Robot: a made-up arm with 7 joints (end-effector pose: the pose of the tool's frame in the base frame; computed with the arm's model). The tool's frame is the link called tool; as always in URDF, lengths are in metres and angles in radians.
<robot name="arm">
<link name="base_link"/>
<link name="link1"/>
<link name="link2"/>
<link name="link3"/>
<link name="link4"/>
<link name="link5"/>
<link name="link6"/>
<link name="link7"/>
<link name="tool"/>
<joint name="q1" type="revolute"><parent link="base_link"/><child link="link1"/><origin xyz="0.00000 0.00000 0.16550"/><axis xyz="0 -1 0"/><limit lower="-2.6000" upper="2.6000"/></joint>
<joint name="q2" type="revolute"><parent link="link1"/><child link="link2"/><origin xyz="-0.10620 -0.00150 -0.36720"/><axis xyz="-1 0 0"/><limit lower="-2.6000" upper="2.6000"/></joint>
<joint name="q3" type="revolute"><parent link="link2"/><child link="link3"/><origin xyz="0.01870 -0.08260 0.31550"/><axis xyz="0 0 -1"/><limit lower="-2.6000" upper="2.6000"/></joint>
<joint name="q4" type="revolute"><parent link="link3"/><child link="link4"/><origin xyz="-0.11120 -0.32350 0.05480"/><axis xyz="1 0 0"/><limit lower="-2.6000" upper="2.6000"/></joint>
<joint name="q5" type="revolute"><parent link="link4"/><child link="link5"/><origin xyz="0.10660 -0.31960 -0.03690"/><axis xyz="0 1 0"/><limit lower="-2.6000" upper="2.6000"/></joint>
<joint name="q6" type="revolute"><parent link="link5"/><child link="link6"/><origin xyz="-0.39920 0.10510 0.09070"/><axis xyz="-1 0 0"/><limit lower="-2.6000" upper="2.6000"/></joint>
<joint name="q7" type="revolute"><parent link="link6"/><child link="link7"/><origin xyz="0.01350 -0.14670 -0.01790"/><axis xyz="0 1 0"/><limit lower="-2.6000" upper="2.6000"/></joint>
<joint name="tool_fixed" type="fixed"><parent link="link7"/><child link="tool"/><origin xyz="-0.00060 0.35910 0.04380"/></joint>
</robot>
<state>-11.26 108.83 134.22 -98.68 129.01 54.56 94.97</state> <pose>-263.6 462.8 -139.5 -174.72 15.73 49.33</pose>
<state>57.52 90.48 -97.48 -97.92 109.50 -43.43 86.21</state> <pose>513.0 387.6 -187.0 -10.15 -23.09 -130.63</pose>
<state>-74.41 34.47 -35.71 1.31 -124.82 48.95 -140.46</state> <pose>-65.3 -176.7 -289.5 -170.97 3.21 -173.92</pose>
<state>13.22 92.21 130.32 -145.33 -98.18 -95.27 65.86</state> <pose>-28.4 835.4 -612.7 -42.54 28.25 -103.48</pose>
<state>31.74 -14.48 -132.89 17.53 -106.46 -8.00 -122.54</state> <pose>236.6 84.6 -181.0 -161.49 33.34 -24.56</pose>
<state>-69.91 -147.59 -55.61 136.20 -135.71 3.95 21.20</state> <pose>-802.8 -372.0 -210.7 -62.41 10.65 73.43</pose>
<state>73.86 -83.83 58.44 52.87 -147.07 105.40 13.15</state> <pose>854.5 -153.5 -287.6 -64.50 45.96 -174.68</pose>
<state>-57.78 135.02 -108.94 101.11 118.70 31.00 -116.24</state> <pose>-364.8 -22.9 -647.3 -137.21 19.95 -161.39</pose>
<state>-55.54 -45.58 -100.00 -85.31 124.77 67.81 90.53</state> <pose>-20.0 -378.1 244.3 -172.11 -18.44 -71.59</pose>
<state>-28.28 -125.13 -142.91 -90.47 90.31 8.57 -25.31</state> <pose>-457.1 -262.2 -312.2 29.47 -39.04 -41.55</pose>
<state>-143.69 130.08 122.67 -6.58 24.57 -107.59 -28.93</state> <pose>-372.4 322.1 1403.4 33.61 -3.03 -6.77</pose>
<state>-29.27 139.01 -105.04 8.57 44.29 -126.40 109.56</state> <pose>60.9 439.2 -948.9 -79.74 8.32 149.39</pose>
